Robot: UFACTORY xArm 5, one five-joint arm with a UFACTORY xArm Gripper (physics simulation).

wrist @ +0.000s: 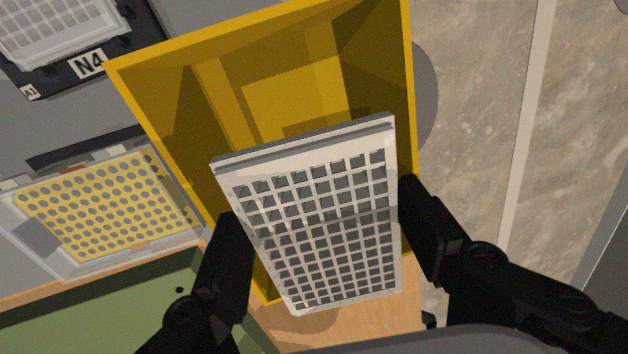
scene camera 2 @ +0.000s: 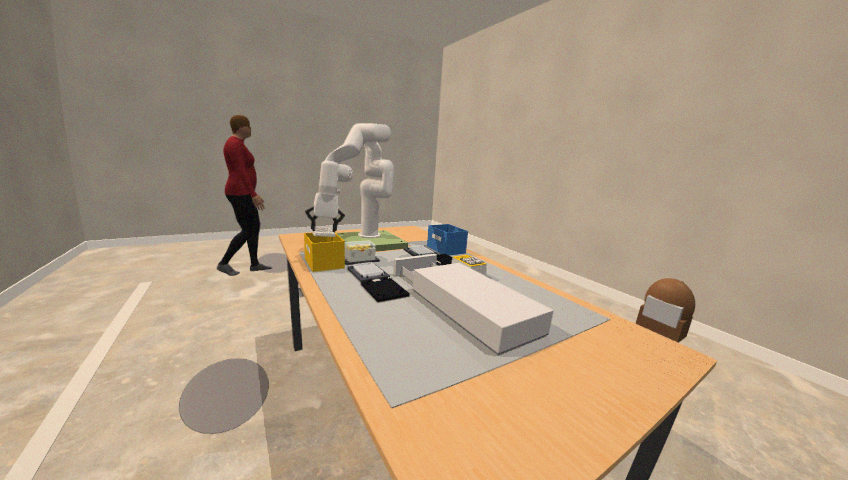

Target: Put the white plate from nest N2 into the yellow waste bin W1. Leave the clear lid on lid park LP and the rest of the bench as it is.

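Places are measured from the arm's base along level axes (x ahead, y left, z up), in metres.
Where they show: gripper, fingertip midpoint: (wrist: pixel 320 213) (scene camera 2: pixel 323 231); arm's base at its link origin: (scene camera 2: pixel 369 235).
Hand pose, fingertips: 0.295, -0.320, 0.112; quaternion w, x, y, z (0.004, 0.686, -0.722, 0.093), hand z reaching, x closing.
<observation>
Each offset is from my fingertips to the top centre of the thing, as dx, dy, dz. "spot": to the spot under its first point.
My gripper (scene camera 2: pixel 324 228) (wrist: pixel 320 213) is shut on the white plate {-0.024, +0.000, +0.008} (scene camera 2: pixel 324 230) (wrist: pixel 320 200), a block with a grid of square wells, with a black finger at each long side. The plate is held tilted in the wrist view, above the open yellow waste bin {+0.003, -0.002, -0.021} (scene camera 2: pixel 324 253) (wrist: pixel 295 95). The bin stands at the table's far left corner in the scene view. In the wrist view, the bin's inner floor shows beyond the plate's far edge, and the plate hides its nearer part. I cannot tell the clear lid on lid park LP or nest N2 apart in these views.
A clear box with a yellow perforated rack {+0.006, +0.162, -0.064} (scene camera 2: pixel 360 251) (wrist: pixel 107 205) stands close beside the bin. Nest N4 {spot: +0.104, +0.179, -0.129} (wrist: pixel 42 90) holds a clear-white plate {spot: +0.132, +0.133, -0.116} (wrist: pixel 55 30). A green base plate (scene camera 2: pixel 386 240) (wrist: pixel 100 320), a blue bin {-0.001, +0.644, -0.021} (scene camera 2: pixel 447 239) and a long pale block (scene camera 2: pixel 476 297) also show. A person (scene camera 2: pixel 241 172) stands behind the table.
</observation>
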